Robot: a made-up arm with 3 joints. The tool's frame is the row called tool.
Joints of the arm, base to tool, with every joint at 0 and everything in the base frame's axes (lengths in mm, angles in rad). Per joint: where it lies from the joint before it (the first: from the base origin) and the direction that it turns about. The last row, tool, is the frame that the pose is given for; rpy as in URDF.
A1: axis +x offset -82.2 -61.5 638
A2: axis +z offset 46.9 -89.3 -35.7
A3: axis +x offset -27.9 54 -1.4
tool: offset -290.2 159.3 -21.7 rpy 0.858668 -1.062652 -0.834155
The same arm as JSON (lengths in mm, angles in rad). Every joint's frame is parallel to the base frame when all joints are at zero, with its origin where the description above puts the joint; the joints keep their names.
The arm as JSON. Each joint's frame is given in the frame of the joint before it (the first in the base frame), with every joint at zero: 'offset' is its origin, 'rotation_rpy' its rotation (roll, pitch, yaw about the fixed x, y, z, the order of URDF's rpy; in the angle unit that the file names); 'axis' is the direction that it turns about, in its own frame. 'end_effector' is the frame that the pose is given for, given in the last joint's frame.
{"length_unit": "mm", "angle_unit": "rad", "chain": [{"id": "A1", "offset": [-82.2, -61.5, 638.0], "rotation_rpy": [0.0, 0.0, 0.0], "axis": [1.0, 0.0, 0.0]}, {"id": "A2", "offset": [46.9, -89.3, -35.7], "rotation_rpy": [0.0, 0.0, 0.0], "axis": [0.0, 0.0, 1.0]}, {"id": "A3", "offset": [-27.9, 54.0, -1.4], "rotation_rpy": [0.0, 0.0, 0.0], "axis": [1.0, 0.0, 0.0]}], "end_effector": {"offset": [-290.2, 159.3, -21.7], "rotation_rpy": [0.8587, -1.0627, -0.8342]}}
